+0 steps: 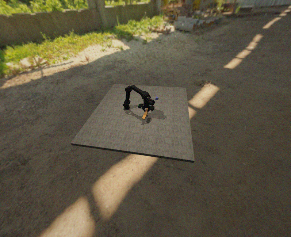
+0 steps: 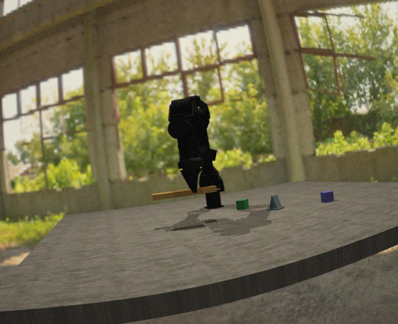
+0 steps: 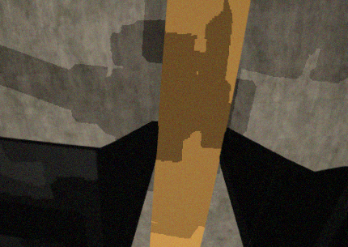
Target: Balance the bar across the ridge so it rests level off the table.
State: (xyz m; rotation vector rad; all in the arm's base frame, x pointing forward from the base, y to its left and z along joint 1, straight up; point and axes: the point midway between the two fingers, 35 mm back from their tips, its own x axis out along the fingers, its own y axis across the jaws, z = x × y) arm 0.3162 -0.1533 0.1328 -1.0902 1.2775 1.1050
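The bar lies 30 mm to the right of my gripper tip. The rest, counted from my gripper tip: green cube: 200 mm to the left, 140 mm behind, 80 mm below; then blue cube: 420 mm to the left, 80 mm below, 80 mm ahead.
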